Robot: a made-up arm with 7 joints. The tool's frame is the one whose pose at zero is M. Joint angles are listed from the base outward.
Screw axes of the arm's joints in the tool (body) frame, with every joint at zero. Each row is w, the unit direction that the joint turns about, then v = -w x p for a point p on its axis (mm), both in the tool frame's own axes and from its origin. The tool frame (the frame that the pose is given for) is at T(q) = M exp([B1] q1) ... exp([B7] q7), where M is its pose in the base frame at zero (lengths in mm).
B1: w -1 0 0 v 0.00 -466.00 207.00
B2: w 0 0 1 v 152.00 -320.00 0.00
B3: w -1 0 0 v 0.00 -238.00 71.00
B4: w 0 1 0 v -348.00 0.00 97.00
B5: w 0 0 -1 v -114.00 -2.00 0.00
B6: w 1 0 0 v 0.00 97.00 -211.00
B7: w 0 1 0 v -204.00 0.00 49.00
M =
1 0 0 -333.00
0 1 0 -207.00
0 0 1 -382.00
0 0 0 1
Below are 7 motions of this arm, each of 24 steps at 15 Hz.
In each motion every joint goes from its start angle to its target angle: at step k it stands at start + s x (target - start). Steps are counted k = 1, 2, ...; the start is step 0. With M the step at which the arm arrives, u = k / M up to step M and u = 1 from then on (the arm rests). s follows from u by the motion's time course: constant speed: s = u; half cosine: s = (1 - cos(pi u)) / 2; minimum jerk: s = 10 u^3 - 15 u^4 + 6 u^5.
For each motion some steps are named. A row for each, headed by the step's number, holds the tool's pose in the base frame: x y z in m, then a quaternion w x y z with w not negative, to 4 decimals.
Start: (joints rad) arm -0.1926 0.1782 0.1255 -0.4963 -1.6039 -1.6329 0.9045
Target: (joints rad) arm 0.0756 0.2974 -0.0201 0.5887 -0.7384 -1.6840 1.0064
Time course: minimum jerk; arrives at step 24
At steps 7, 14, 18, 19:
7: -0.4144 -0.2656 -0.1884 0.6308 -0.6580 -0.3995 0.0978
14: -0.5015 -0.2672 -0.0180 0.6700 -0.7219 -0.0728 0.1572
18: -0.5029 -0.2419 0.0814 0.6193 -0.7603 0.0877 0.1754
19: -0.5003 -0.2362 0.0969 0.6069 -0.7665 0.1124 0.1776

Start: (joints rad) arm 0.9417 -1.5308 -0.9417 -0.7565 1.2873 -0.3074 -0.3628
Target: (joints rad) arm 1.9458 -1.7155 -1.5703 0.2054 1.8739 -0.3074 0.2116
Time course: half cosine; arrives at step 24
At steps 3, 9, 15, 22, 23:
3: 0.0633 -0.2675 -0.2660 0.0978 0.2211 -0.6437 -0.7261
9: 0.1305 -0.2481 -0.2557 0.2428 0.3645 -0.5990 -0.6703
15: 0.1396 -0.2244 -0.2623 0.4709 0.4586 -0.4824 -0.5790
22: 0.0866 -0.2515 -0.2668 0.6249 0.4379 -0.3676 -0.5316
23: 0.0835 -0.2538 -0.2664 0.6307 0.4353 -0.3625 -0.5303

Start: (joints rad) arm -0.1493 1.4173 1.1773 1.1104 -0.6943 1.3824 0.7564
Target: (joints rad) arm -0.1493 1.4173 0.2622 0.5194 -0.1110 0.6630 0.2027
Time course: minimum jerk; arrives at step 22
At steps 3, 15, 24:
3: -0.1516 -0.7435 -0.2276 0.6165 -0.1067 0.7451 0.2308
15: 0.0124 -0.6160 -0.4036 0.7034 -0.0759 0.4421 0.5514
24: 0.0154 -0.5557 -0.4411 0.7250 -0.0113 0.3588 0.5878

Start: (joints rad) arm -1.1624 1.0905 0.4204 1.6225 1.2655 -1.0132 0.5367
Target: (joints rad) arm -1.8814 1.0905 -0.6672 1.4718 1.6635 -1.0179 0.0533
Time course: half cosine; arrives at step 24
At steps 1, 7, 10, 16, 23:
1: -0.2842 -0.0948 -0.1604 0.6191 -0.6415 0.4282 -0.1475
7: -0.2356 -0.1121 -0.1970 0.7062 -0.5943 0.3834 -0.0322
10: -0.1847 -0.1069 -0.2427 0.7753 -0.5346 0.3294 0.0676
16: -0.0661 -0.0113 -0.3439 0.8791 -0.3614 0.1762 0.2559
23: 0.0067 0.1080 -0.3784 0.9062 -0.2276 0.0571 0.3519

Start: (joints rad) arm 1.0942 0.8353 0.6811 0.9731 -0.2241 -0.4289 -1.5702
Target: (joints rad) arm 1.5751 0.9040 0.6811 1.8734 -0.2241 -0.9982 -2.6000
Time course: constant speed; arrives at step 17
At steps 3, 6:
3: -0.0987 -0.3934 0.2019 0.4709 -0.4657 0.1449 0.7351
6: -0.1237 -0.3788 0.1970 0.4615 -0.4357 0.2115 0.7433

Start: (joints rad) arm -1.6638 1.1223 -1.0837 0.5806 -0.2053 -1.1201 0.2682
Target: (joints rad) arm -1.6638 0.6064 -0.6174 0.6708 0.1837 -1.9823 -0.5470
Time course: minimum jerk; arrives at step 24
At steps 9, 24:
9: -0.0604 0.1998 -0.3363 0.6174 0.3706 -0.5128 0.4675
24: -0.1698 0.1180 -0.1045 0.7364 0.0912 -0.5984 0.3023

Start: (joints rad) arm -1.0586 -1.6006 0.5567 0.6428 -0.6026 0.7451 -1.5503
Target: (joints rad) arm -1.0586 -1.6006 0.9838 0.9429 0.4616 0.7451 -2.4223
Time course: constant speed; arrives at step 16
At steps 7, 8, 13, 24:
7: -0.2885 0.4289 0.1367 0.6515 -0.2256 0.0845 -0.7194
8: -0.3003 0.4032 0.1594 0.6631 -0.2792 0.0809 -0.6898
13: -0.2971 0.2730 0.2938 0.7087 -0.5113 0.0446 -0.4840
24: -0.2411 0.2070 0.3750 0.7222 -0.6120 0.0100 -0.3223

